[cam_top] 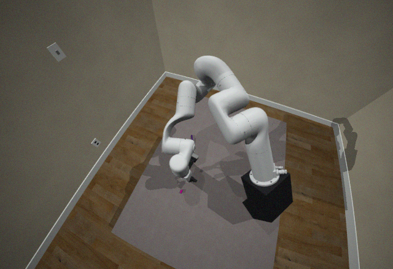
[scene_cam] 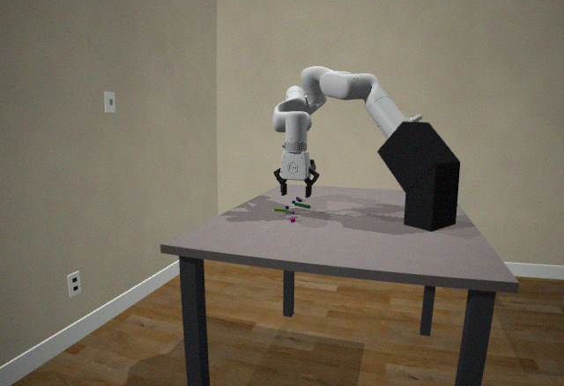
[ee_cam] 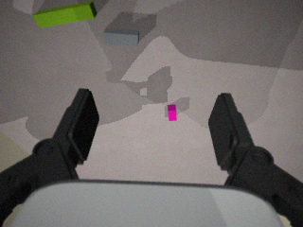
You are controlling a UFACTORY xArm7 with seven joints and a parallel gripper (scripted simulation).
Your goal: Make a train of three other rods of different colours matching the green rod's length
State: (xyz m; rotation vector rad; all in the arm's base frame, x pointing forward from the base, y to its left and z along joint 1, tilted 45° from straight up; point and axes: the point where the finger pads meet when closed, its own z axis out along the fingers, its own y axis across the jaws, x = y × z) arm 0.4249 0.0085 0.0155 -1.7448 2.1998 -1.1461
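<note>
The lime rod is 6 cm ahead of my hand, 6 cm to the right of it and 8 cm below it. Round my hand: magenta rod: 1 cm ahead, 8 cm to the left, 8 cm below; then grey rod: 2 cm ahead, 3 cm to the right, 8 cm below; then green rod: 3 cm behind, 15 cm to the right, 8 cm below.
</note>
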